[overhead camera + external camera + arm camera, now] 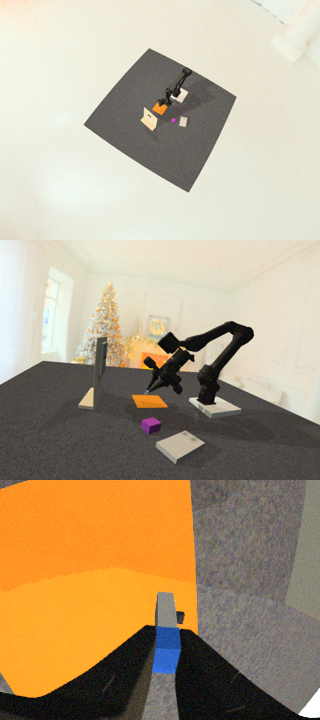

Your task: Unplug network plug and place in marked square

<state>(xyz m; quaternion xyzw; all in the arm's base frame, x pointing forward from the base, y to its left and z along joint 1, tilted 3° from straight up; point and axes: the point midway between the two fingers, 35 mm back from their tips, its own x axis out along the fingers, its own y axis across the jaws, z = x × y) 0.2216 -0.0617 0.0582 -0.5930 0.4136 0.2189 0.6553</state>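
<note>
My gripper tip is now 10 mm past the orange marked square and 40 mm above it. The rest, counted from my gripper tip: flat grey slab (290 mm to the left, 40 mm below); upright panel (200 mm ahead, 10 mm to the right, 60 mm above); blue network plug (right at my gripper tip).
</note>
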